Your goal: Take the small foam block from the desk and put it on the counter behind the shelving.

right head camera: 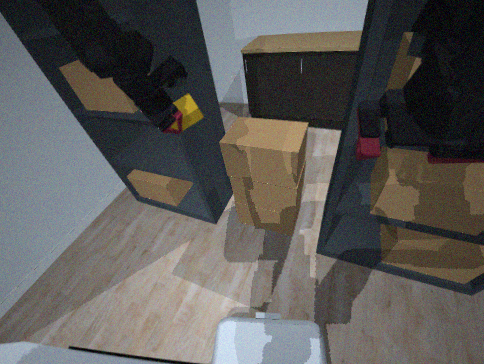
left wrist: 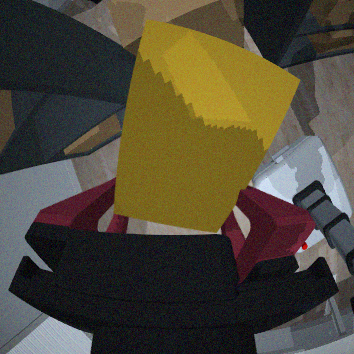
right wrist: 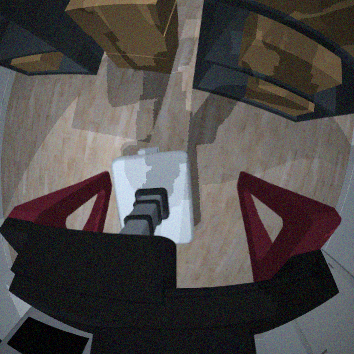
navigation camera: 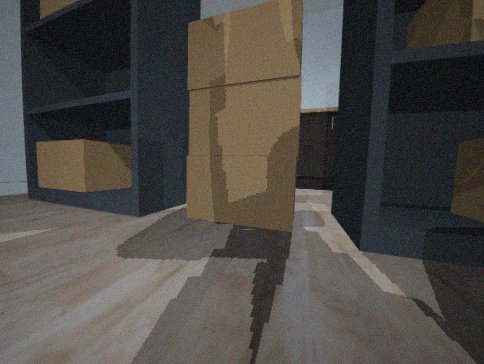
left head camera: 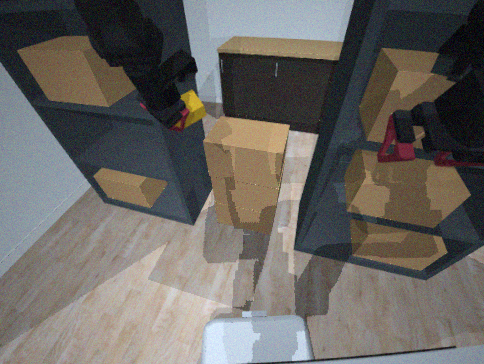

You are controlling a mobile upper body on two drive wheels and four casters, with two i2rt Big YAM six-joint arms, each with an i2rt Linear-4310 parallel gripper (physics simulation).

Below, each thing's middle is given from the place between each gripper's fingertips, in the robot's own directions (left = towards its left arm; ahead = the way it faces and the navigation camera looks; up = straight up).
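Yellow foam block (left wrist: pixel 201 112): 3 cm above my left hand, 1 cm ahead of it, 3 cm to the right of it.
My right gripper: 4 cm above the block, 41 cm to the right of it, 28 cm short of it.
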